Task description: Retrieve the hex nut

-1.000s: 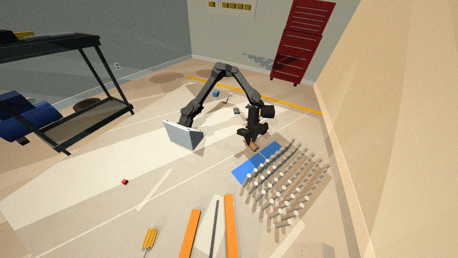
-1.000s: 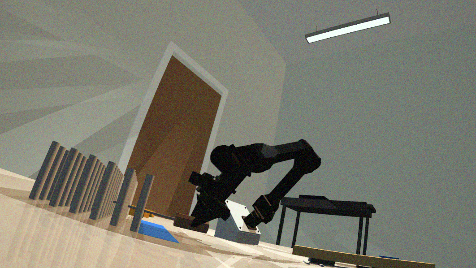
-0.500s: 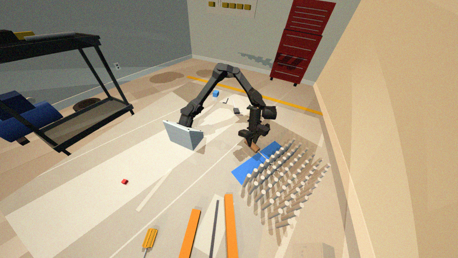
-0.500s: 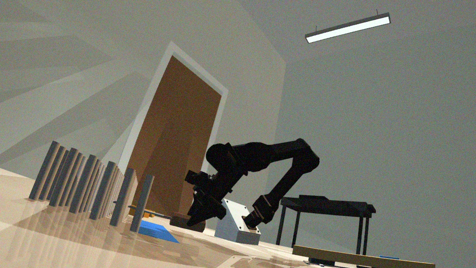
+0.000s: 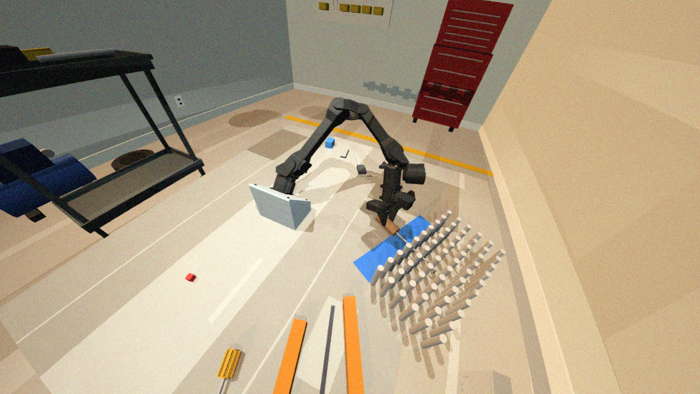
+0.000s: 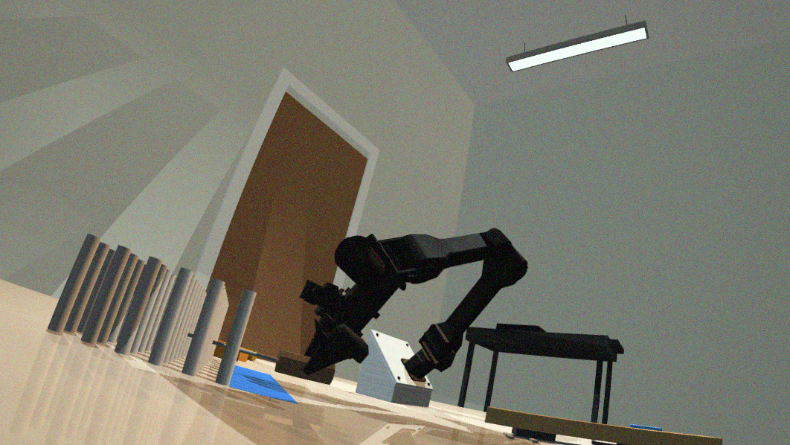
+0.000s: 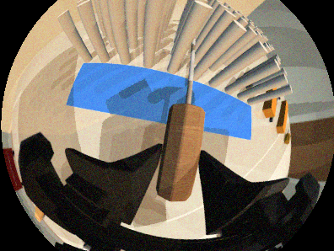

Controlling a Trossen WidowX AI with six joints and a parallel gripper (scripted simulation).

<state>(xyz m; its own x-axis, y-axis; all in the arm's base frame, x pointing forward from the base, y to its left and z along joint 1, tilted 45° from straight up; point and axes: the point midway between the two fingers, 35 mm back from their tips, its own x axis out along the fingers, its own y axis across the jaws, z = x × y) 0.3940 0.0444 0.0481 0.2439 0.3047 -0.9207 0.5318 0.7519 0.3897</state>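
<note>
My gripper tip is now 60 mm short of the blue taped strip, 40 mm to the left of it and 40 mm above it. Also, from my gripper tip: grey hex nut 200 mm ahead, 120 mm to the right, 30 mm below; then wooden-handled rod tool 90 mm ahead, 60 mm to the right; then orange-handled tool 510 mm to the right, 240 mm behind, 20 mm below.
</note>
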